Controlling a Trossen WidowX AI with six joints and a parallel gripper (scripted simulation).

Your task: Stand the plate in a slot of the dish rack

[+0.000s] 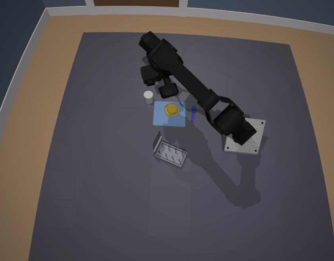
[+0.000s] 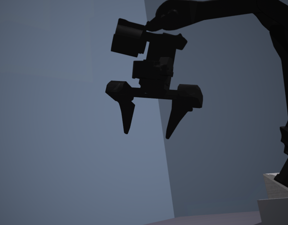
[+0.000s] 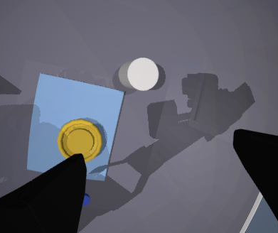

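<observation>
Right now my gripper tip is 200 mm above the yellow plate, 60 mm past it and 30 mm to the right of it. Round my gripper tip: light blue mat (210 mm below, 50 mm behind, 40 mm to the left); then white cup (190 mm below, 50 mm to the right, 50 mm ahead); then blue spoon (210 mm below, 160 mm behind, 40 mm to the left).
</observation>
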